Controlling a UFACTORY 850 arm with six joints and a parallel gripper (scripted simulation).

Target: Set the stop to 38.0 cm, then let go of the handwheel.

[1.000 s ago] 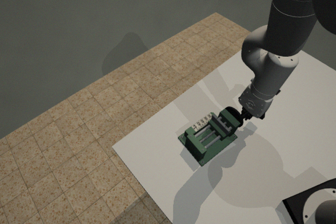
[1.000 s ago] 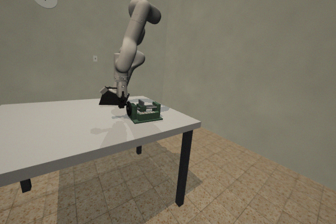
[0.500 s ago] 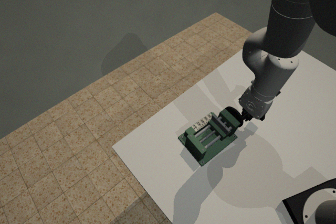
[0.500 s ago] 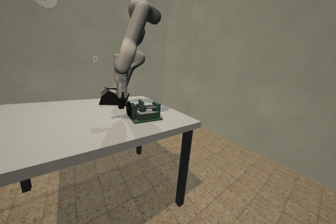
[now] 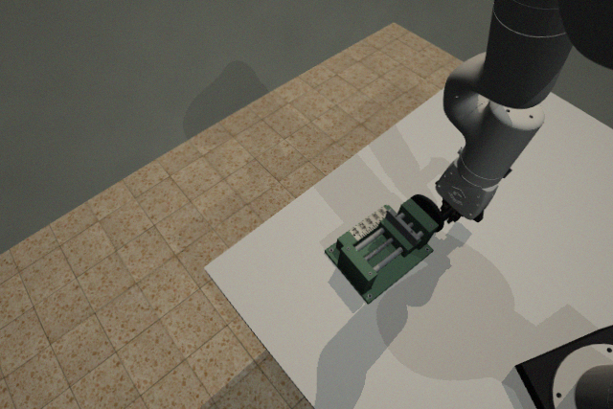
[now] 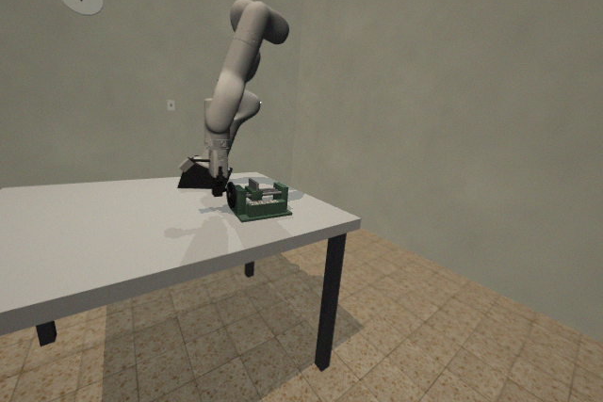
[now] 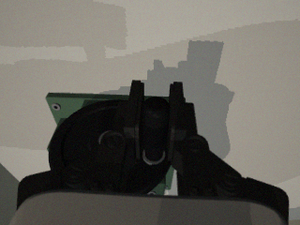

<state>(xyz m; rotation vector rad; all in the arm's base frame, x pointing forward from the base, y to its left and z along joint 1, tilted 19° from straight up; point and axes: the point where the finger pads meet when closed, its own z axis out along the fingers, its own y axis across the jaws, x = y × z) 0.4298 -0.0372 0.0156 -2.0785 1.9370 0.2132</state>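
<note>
Right now my hand is 20 mm to the right of the black handwheel and 10 mm short of it. Also, from my hand: stop block 130 mm to the left, 30 mm ahead.
</note>
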